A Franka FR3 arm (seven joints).
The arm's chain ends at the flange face. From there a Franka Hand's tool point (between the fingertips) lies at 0.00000 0.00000 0.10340 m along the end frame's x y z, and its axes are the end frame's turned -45 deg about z.
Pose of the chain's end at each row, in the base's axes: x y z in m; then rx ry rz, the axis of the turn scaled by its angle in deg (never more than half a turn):
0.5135 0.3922 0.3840 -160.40 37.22 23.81
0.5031 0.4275 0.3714 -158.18 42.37 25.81
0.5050 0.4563 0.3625 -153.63 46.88 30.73
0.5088 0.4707 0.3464 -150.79 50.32 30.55
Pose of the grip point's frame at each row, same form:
0.4908 0.4222 0.2877 -158.34 -26.32 14.03
0.4793 0.4598 0.2761 -157.90 -20.80 15.49
0.4776 0.4947 0.2705 -154.68 -14.98 18.71
0.4833 0.5125 0.2553 -153.55 -10.86 17.76

